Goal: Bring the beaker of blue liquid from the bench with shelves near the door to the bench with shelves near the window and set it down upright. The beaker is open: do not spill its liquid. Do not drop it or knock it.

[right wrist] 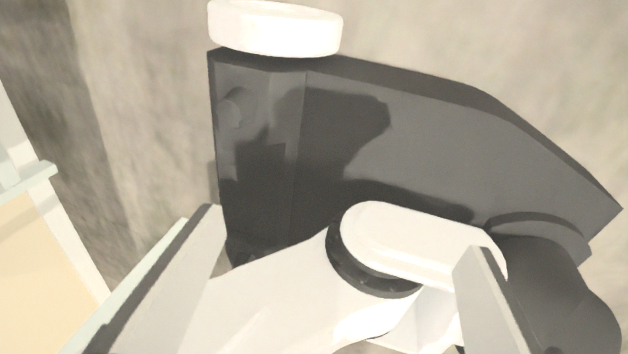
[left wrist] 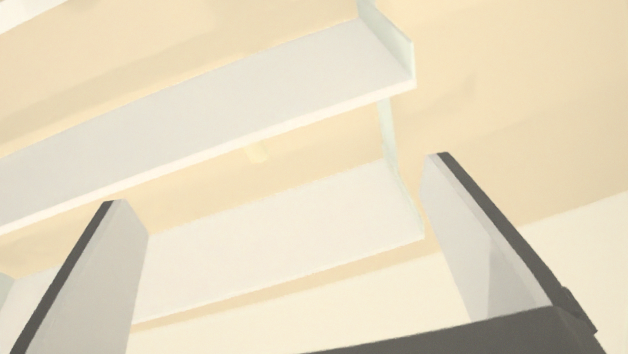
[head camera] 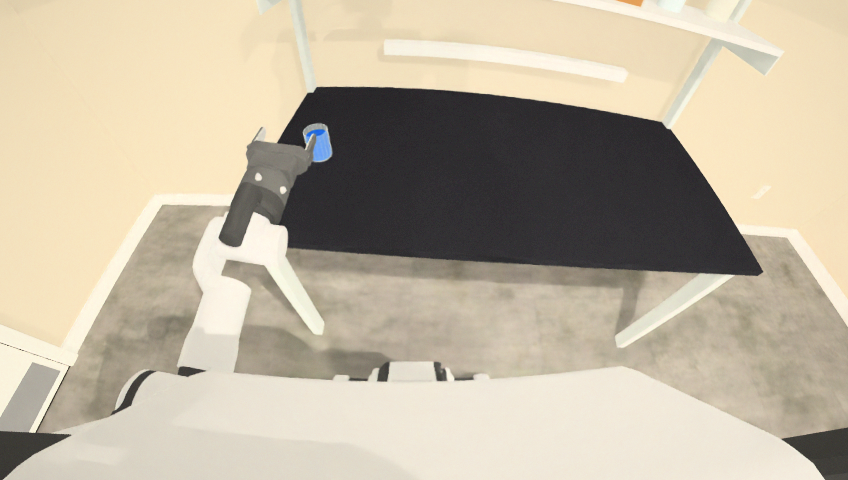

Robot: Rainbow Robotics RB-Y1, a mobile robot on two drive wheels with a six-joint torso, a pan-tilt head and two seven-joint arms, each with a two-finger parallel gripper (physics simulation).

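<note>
The beaker of blue liquid stands upright near the left end of the black bench top in the head view. My left gripper is open and empty at the bench's left edge. The beaker is outside its fingers, and the right-hand finger overlaps the beaker's left side in the head view; whether they touch I cannot tell. The beaker does not show in the left wrist view. My right gripper is open and empty beside my own base. Neither door nor window shows.
A shelf bearing several items hangs above the bench's back right, and a white bar runs along the wall. A bench post rises behind the beaker. Shelf boards show in the left wrist view. A white cabinet stands at lower left.
</note>
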